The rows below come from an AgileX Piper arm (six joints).
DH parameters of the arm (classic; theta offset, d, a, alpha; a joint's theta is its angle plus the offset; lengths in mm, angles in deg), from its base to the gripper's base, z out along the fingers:
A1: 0 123 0 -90
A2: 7.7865 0 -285.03 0
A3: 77.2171 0 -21.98 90
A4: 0 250.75 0 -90
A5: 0 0 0 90
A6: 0 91 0 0
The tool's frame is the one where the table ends.
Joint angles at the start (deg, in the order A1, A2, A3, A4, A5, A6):
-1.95 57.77 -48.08 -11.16 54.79 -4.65
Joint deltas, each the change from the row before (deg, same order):
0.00 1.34 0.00 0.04 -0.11 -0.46
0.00 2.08 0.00 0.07 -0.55 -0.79
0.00 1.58 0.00 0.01 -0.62 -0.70
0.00 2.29 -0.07 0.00 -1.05 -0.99
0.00 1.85 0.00 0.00 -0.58 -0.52
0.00 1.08 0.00 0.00 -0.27 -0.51
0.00 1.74 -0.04 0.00 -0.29 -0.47
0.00 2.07 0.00 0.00 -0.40 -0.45
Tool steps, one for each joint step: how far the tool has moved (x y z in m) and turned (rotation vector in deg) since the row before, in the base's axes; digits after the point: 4 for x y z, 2 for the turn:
0.0044 -0.0001 -0.0042 -0.14 1.31 0.41
0.0072 -0.0001 -0.0064 -0.24 1.67 0.78
0.0056 -0.0001 -0.0049 -0.26 1.09 0.73
0.0082 -0.0001 -0.0070 -0.36 1.35 1.07
0.0059 -0.0001 -0.0064 -0.15 1.37 0.57
0.0033 -0.0001 -0.0038 -0.17 0.90 0.51
0.0050 -0.0001 -0.0062 -0.12 1.49 0.48
0.0057 -0.0001 -0.0078 -0.08 1.75 0.49

